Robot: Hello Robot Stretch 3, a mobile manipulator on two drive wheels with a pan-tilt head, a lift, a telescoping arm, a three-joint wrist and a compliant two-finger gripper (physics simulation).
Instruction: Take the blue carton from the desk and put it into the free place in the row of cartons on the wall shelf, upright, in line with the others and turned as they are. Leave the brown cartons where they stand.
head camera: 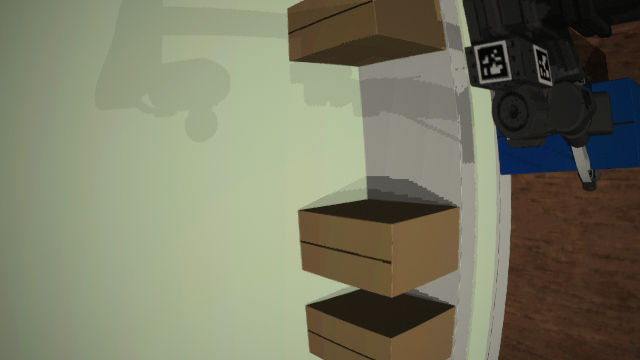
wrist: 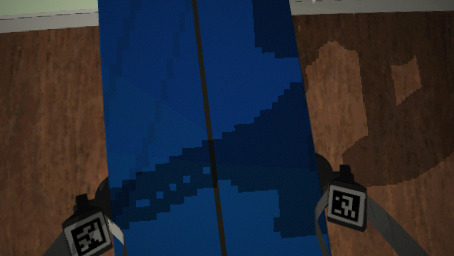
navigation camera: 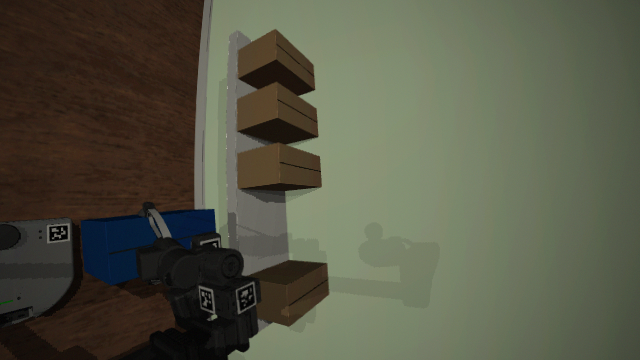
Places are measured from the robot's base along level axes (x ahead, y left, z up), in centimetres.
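Pixels of known places: gripper, between the fingertips: (wrist: pixel 219 183) (navigation camera: pixel 147 242); robot's base, origin of its link: (navigation camera: pixel 3 235).
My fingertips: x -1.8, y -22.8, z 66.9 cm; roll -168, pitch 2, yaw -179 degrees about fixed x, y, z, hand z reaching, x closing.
Note:
For each thing: its top centre in the pictures, then the offset to it from my fingertips. Level surfaces: height alone.
- blue carton, centre of its top: (wrist: pixel 206 140) (head camera: pixel 561 130) (navigation camera: pixel 171 240) dz +4.8, dx +0.3, dy -3.1 cm
- wall shelf, height of its surface: dz -0.2 cm
- brown carton, centre of its top: (head camera: pixel 325 18) (navigation camera: pixel 311 290) dz +17.9, dx -22.6, dy -39.1 cm
- wooden floor, height of its surface: dz -66.9 cm
The blue carton (head camera: pixel 540 160) (navigation camera: pixel 112 232) (wrist: pixel 150 100) is held off the floor, out in front of the shelf and apart from it. My gripper (head camera: pixel 586 145) (navigation camera: pixel 151 245) (wrist: pixel 219 183) is shut on it, one finger on each side in the wrist view; the far finger is hidden in the other two. The carton looks about upright. The wall shelf (head camera: pixel 415 125) (navigation camera: pixel 260 215) has a free place between one brown carton (head camera: pixel 335 25) (navigation camera: pixel 305 290) and a second (head camera: pixel 345 250) (navigation camera: pixel 257 167), with more brown cartons (head camera: pixel 345 325) (navigation camera: pixel 257 110) beyond the second.
The green wall (head camera: pixel 150 225) (navigation camera: pixel 475 150) rises behind the shelf and carries the arm's shadow. The wooden floor (head camera: pixel 575 275) (navigation camera: pixel 100 100) (wrist: pixel 50 125) lies below. My grey base (navigation camera: pixel 40 275) stands close beside the blue carton in the navigation view. The desk does not show.

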